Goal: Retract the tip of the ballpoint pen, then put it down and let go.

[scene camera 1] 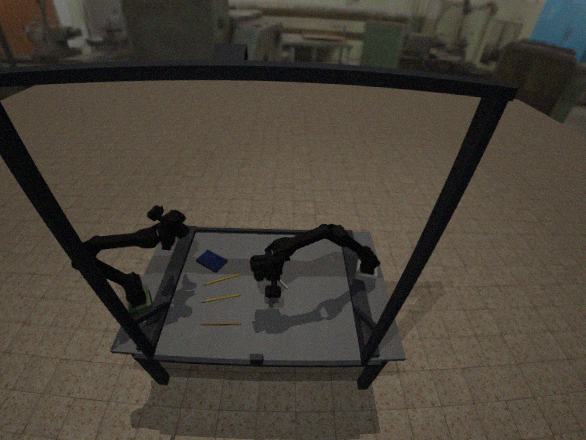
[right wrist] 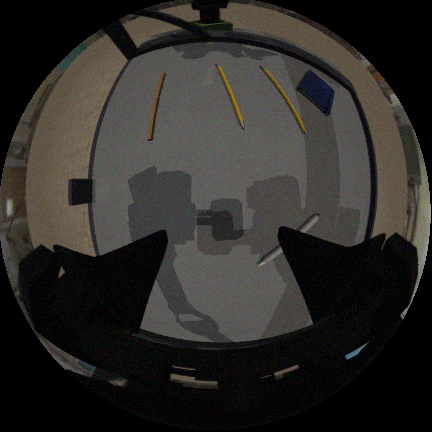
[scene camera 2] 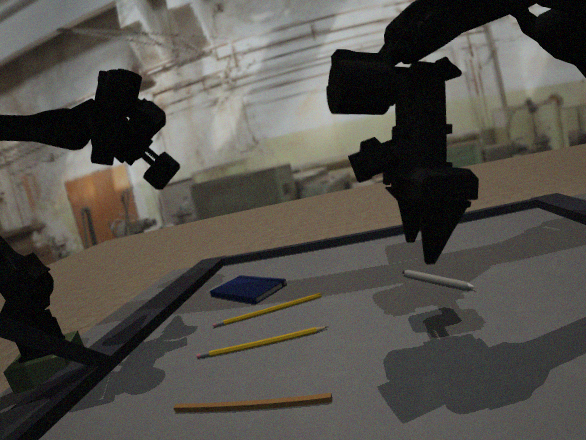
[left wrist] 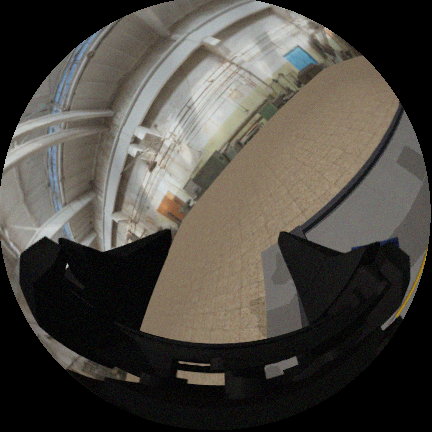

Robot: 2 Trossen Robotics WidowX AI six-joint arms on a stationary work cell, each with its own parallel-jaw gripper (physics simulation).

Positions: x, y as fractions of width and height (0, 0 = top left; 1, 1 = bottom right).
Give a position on a green arm mount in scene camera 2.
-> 0.05, 0.85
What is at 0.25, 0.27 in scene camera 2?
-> The left gripper.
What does the orange pencil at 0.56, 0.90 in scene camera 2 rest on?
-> The table.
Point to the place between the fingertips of the right gripper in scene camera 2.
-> At 0.72, 0.57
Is the left gripper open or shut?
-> Open.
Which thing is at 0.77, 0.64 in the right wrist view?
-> The right gripper.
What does the left gripper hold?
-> Nothing.
